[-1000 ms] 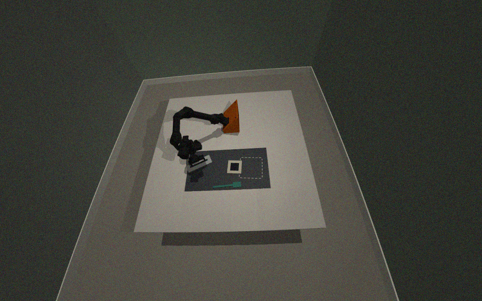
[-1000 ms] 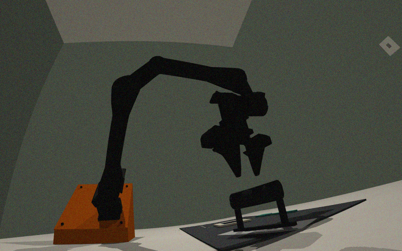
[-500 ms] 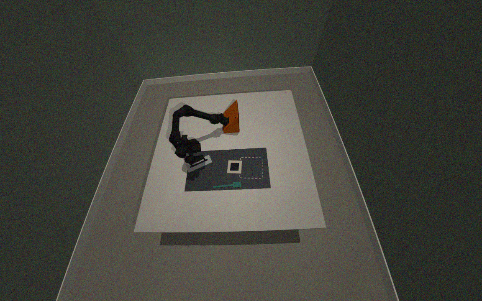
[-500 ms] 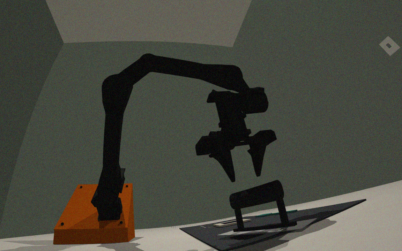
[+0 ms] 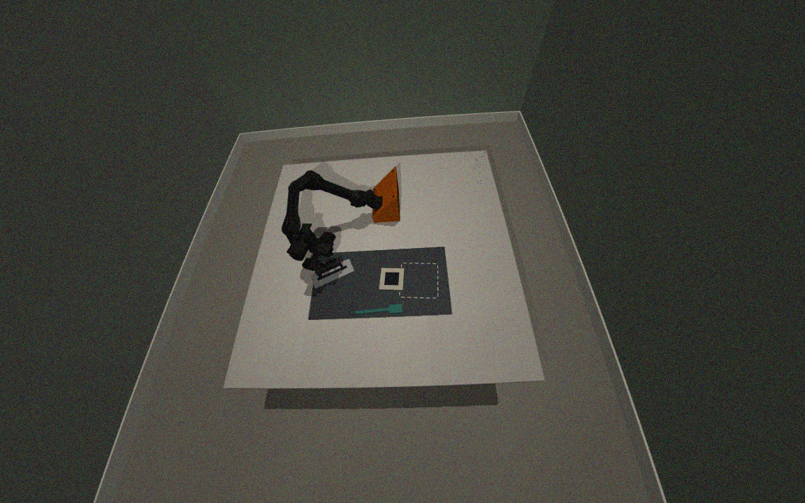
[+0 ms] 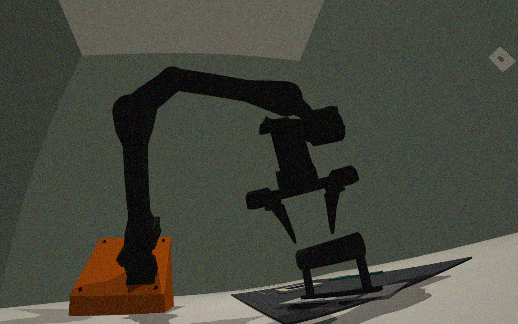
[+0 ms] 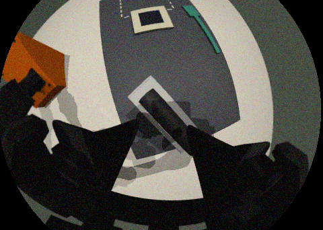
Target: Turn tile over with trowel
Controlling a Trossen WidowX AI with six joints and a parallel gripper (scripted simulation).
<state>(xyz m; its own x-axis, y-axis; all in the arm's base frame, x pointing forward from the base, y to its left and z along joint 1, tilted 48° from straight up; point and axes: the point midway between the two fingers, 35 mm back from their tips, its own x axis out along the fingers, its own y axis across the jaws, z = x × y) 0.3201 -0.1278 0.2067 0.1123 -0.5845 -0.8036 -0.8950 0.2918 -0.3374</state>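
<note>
The black-handled float is 60 mm below my gripper tip, 10 mm to the left of it and 10 mm ahead of it. Round my gripper tip: white tile (280 mm to the left, 100 mm below, 70 mm ahead); green trowel (240 mm to the left, 220 mm ahead, 100 mm below).
</note>
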